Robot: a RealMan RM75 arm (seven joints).
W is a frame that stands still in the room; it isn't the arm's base.
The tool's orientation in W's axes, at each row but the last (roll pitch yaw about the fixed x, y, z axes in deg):
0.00 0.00 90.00
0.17 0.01 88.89
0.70 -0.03 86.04
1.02 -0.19 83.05
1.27 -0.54 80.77
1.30 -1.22 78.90
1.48 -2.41 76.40
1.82 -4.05 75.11
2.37 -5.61 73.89
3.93 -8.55 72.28
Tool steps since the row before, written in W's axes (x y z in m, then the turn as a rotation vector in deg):
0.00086 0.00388 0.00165 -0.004 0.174 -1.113
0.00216 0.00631 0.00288 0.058 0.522 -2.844
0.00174 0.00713 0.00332 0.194 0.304 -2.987
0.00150 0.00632 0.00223 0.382 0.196 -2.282
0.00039 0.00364 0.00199 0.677 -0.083 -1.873
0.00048 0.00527 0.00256 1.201 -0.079 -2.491
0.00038 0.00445 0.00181 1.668 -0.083 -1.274
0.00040 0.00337 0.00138 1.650 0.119 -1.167
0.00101 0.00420 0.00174 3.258 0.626 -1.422
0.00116 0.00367 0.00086 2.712 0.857 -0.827
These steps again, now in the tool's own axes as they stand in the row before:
0.00388 -0.00086 0.00165 0.174 0.004 -1.113
0.00635 -0.00203 0.00289 0.524 -0.056 -2.844
0.00723 -0.00120 0.00333 0.315 -0.209 -2.985
0.00646 -0.00068 0.00222 0.233 -0.396 -2.276
0.00367 0.00024 0.00195 0.009 -0.723 -1.858
0.00532 0.00060 0.00243 0.101 -1.250 -2.466
0.00449 0.00072 0.00160 0.258 -1.673 -1.243
0.00345 0.00052 0.00112 0.455 -1.601 -1.152
0.00446 0.00025 0.00130 1.359 -3.018 -1.439
0.00393 0.00003 0.00028 1.501 -2.390 -0.900

